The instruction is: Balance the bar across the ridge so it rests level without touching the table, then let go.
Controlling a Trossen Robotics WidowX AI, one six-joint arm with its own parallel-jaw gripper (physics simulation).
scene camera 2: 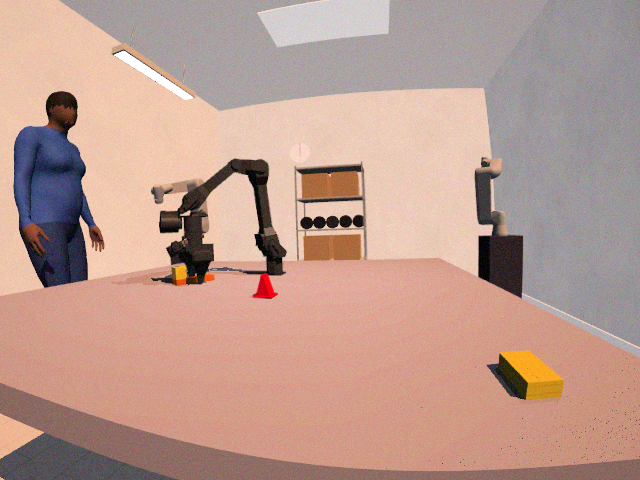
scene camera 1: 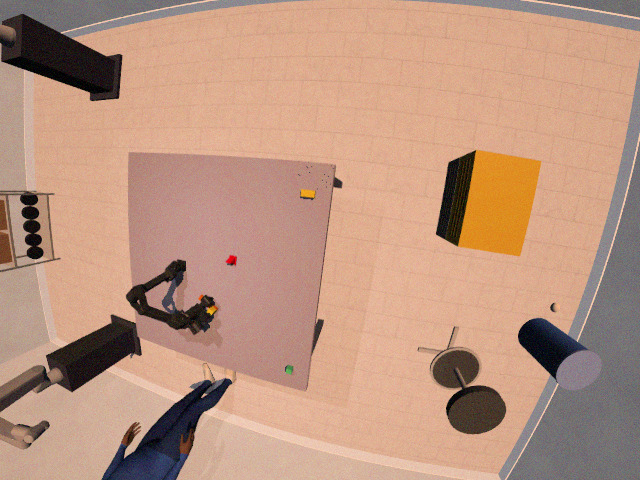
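Pixels of known places: gripper, fingertip midpoint: [scene camera 2: 196, 282]; arm's base at its link origin: [scene camera 2: 274, 273] [scene camera 1: 181, 265].
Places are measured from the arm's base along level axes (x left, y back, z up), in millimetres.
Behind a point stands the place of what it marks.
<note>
The orange bar [scene camera 1: 201, 297] @(y -157, x -168, z 16 mm) [scene camera 2: 209, 277] @(y -166, x -165, z 11 mm) lies flat on the table, with a yellow block [scene camera 1: 211, 310] @(y -250, x -215, z 48 mm) [scene camera 2: 178, 272] @(y -257, x -217, z 38 mm) on one end. The red ridge [scene camera 1: 231, 260] @(y -366, x 107, z 33 mm) [scene camera 2: 265, 286] @(y -371, x 107, z 26 mm), a small wedge with a narrow top, stands on the table apart from the bar. My gripper [scene camera 1: 207, 301] @(y -198, x -195, z 0 mm) [scene camera 2: 196, 280] @(y -198, x -195, z 0 mm) points down at the middle stretch of the bar, its fingertips low near the table. It is open and holds nothing. The fingers hide part of the bar in both views.
The table [scene camera 1: 232, 206] @(y -336, x 390, z 0 mm) [scene camera 2: 310, 361] @(y -690, x 280, z 0 mm) also bears a yellow brick [scene camera 1: 307, 194] @(y -739, x 495, z 16 mm) [scene camera 2: 529, 374] @(y -759, x 492, z 16 mm) at a far corner from the arm and a green cube [scene camera 1: 288, 369] @(y -737, x -487, z 31 mm) near another corner. A person [scene camera 1: 165, 439] [scene camera 2: 51, 180] stands beside the table.
</note>
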